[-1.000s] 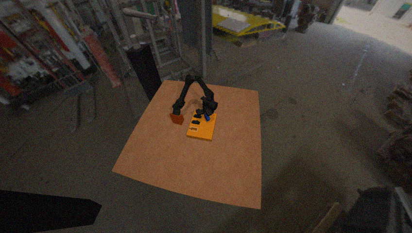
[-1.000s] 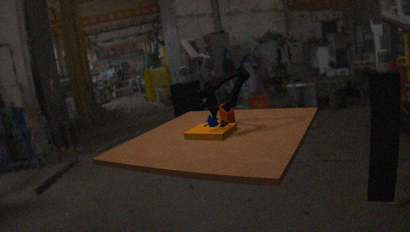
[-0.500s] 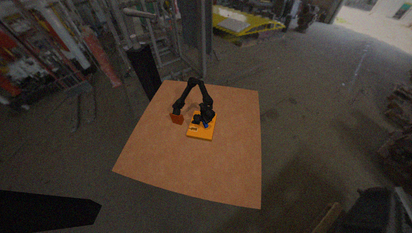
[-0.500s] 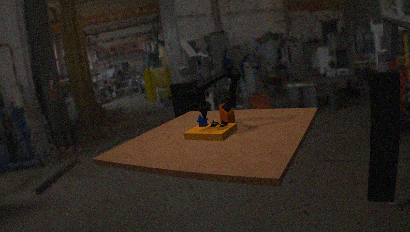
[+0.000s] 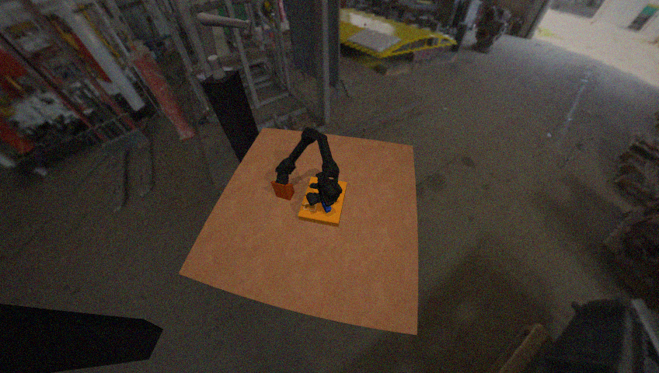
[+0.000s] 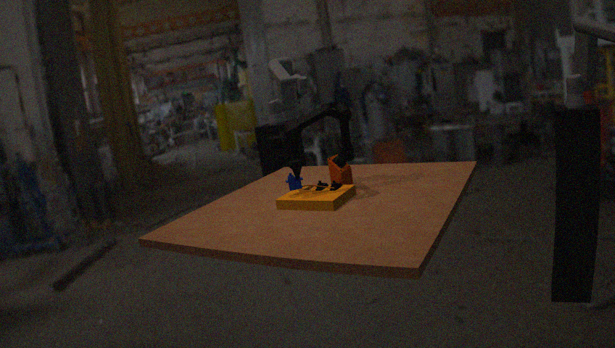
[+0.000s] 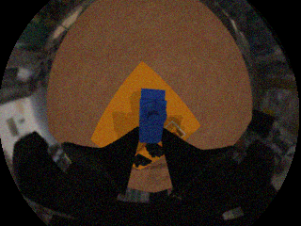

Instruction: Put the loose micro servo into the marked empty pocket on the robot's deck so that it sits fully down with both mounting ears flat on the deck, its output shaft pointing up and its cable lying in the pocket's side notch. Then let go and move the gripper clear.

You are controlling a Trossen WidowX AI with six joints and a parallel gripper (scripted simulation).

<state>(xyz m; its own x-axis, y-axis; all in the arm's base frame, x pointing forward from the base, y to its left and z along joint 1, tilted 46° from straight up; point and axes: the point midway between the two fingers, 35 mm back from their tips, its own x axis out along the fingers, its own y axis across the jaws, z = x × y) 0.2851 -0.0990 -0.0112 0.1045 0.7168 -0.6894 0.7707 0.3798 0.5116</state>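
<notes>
Right now my gripper tip is 100 mm above the deck, 70 mm to the right of it and 10 mm short of it.
</notes>
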